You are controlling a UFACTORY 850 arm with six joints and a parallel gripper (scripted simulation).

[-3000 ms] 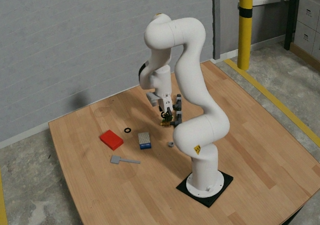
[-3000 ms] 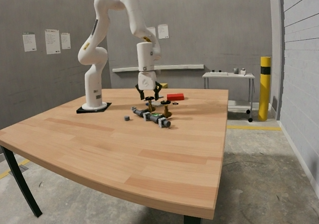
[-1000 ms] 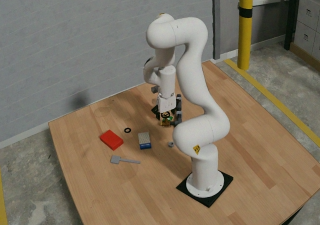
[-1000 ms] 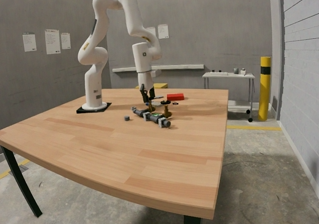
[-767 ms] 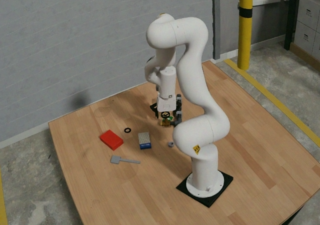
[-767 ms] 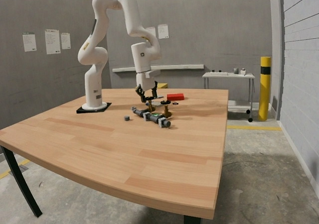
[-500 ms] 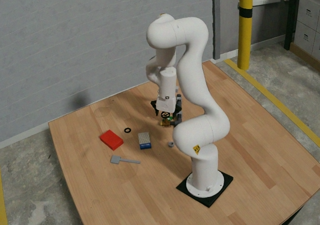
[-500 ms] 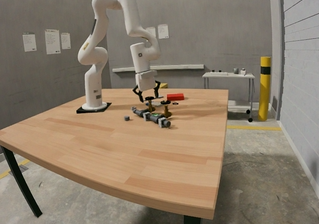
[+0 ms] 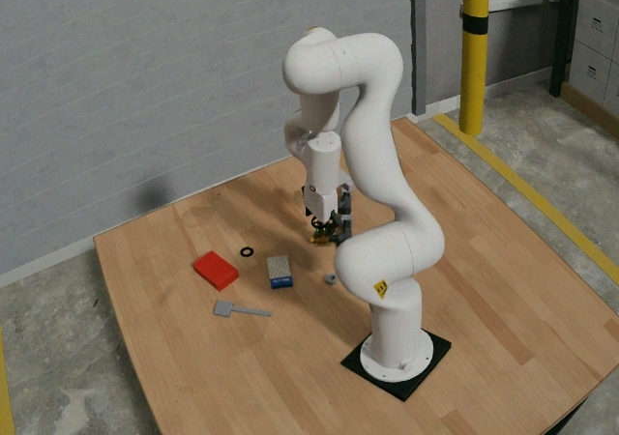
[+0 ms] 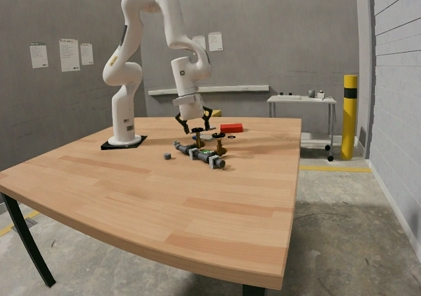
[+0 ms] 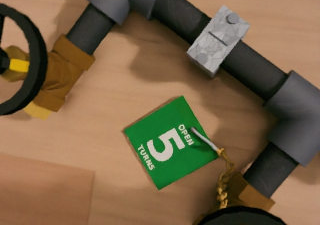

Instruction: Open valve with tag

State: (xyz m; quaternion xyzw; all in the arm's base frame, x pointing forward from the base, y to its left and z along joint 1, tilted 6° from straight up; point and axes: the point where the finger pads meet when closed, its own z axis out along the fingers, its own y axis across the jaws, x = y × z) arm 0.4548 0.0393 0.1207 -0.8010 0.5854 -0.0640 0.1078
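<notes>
The green tag is 9 cm below my hand, 5 cm ahead of it and 3 cm to the right of it. Round my hand: red block: 33 cm to the left, 8 cm below; grey paddle-shaped tool: 30 cm to the left, 16 cm behind, 9 cm below; blue-and-grey box: 15 cm to the left, 8 cm below, 7 cm behind.
</notes>
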